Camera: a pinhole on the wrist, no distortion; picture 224 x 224 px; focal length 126.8 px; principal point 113.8 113.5 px. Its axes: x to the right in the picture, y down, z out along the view. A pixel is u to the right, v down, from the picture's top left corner.
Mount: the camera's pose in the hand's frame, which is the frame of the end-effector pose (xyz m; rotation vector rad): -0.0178 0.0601 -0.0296 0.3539 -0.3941 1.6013
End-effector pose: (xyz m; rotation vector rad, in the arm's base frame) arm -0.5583 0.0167 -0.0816 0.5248 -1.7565 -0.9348
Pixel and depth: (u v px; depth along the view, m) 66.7 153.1 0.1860
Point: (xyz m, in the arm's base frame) -0.6330 0.0508 -0.2120
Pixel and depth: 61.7 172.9 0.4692
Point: -0.7704 0.0793 -0.5314
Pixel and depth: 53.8 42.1 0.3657
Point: -0.8598 -0.1967 -0.2025
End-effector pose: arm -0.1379 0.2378 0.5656 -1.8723 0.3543 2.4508
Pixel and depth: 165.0 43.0 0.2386
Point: -0.3936 0.2303 0.5286
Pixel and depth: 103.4 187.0 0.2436
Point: -0.2452 0.3644 0.7489
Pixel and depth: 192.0 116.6 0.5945
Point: -0.7706 0.2684 0.8076
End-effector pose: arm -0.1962 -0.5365 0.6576 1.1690 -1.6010 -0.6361
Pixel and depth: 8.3 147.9 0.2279
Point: -0.1921 -0.5699 0.4182
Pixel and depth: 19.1 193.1 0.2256
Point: -0.2004 -0.4908 0.3960
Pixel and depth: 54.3 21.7 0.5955
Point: -0.4018 -1.1484 0.3313
